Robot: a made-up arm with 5 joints.
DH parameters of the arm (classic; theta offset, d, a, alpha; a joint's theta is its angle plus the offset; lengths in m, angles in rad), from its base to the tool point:
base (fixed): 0 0 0.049 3.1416
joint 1: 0 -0.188 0.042 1.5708
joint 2: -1.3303 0 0.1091 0
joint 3: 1.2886 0 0.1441 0
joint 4: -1.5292 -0.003 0 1.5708
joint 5: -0.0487 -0.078 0 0
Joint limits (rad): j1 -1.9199..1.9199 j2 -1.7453..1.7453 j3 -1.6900..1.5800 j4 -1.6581..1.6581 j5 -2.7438..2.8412
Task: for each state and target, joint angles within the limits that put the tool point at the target. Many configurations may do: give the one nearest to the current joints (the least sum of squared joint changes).
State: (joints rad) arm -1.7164 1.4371 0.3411 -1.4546 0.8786
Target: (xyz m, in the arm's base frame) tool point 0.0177 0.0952 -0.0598
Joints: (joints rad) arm -1.9184 1.7453 0.3277 -0.7930 0.8786
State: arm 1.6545 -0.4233 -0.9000 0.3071 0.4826
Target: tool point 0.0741 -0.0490 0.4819
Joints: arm 1.0428 -0.7618 -0.6787 0.6442 0.4826
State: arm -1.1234 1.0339 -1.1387 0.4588 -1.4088
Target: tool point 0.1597 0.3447 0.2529
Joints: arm -1.2683 1.0062 -1.2313 0.3258 -1.4088
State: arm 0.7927 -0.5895 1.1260 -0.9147 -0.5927
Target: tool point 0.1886 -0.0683 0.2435
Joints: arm 0.4357 -0.9449 1.5398 -1.2588 -0.5927
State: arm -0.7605 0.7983 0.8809 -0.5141 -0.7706
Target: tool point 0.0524 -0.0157 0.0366
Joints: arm -1.5963 1.4018 1.1723 -0.3334 -0.7706
